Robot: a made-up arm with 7 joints. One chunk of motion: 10 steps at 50 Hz.
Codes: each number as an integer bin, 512 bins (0 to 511) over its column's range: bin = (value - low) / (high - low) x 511, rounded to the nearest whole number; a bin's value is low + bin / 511 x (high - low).
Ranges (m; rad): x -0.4..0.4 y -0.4..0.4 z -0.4..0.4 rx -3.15..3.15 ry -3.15..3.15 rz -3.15..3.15
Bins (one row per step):
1: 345 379 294 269 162 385
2: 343 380 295 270 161 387
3: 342 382 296 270 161 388
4: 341 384 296 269 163 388
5: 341 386 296 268 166 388
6: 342 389 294 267 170 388
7: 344 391 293 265 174 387
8: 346 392 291 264 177 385
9: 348 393 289 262 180 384
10: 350 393 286 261 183 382
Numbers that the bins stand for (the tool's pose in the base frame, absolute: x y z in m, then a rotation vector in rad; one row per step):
1: 0.1401 0.1933 0.0603 0.1664 -1.1527 1.5966
2: 0.1370 0.1949 0.0618 0.1788 -1.1651 1.6212
3: 0.1354 0.1980 0.0634 0.1788 -1.1651 1.6336
4: 0.1339 0.2012 0.0634 0.1664 -1.1404 1.6336
5: 0.1339 0.2043 0.0634 0.1541 -1.1034 1.6336
6: 0.1354 0.2090 0.0603 0.1418 -1.0541 1.6336
7: 0.1386 0.2121 0.0587 0.1171 -1.0048 1.6212
8: 0.1417 0.2137 0.0556 0.1048 -0.9678 1.5966
9: 0.1448 0.2153 0.0524 0.0801 -0.9308 1.5842
10: 0.1479 0.2153 0.0477 0.0678 -0.8938 1.5596

